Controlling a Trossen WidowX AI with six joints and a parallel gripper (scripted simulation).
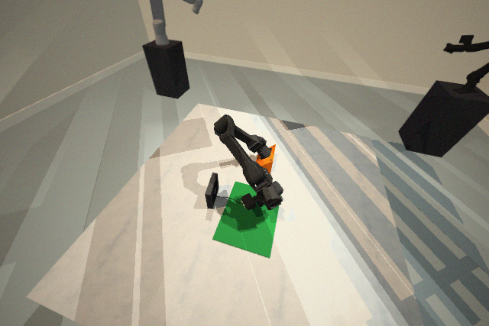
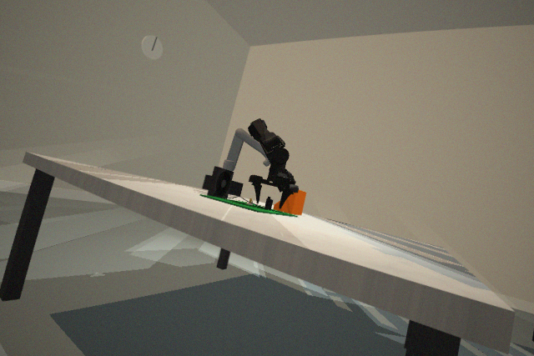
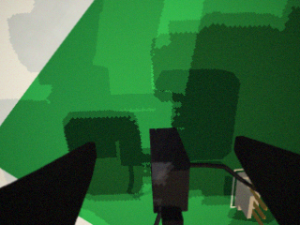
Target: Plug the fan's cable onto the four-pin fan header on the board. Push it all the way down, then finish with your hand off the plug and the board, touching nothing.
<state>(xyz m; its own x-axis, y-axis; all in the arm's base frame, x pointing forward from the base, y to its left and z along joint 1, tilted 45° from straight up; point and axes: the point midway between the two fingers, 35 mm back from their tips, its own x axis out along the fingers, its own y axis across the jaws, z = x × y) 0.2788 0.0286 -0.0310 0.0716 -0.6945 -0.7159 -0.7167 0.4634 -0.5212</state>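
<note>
Now: gripper tip 8 cm to the left of the four-pin header, 2 cm above it and 1 cm short of it. Round my gripper tip: green board (6 cm ahead, 4 cm to the right, 3 cm below); black fan (22 cm to the right, 4 cm above, 3 cm ahead); black fan cable plug (1 cm to the right, 1 cm behind, 1 cm above).
</note>
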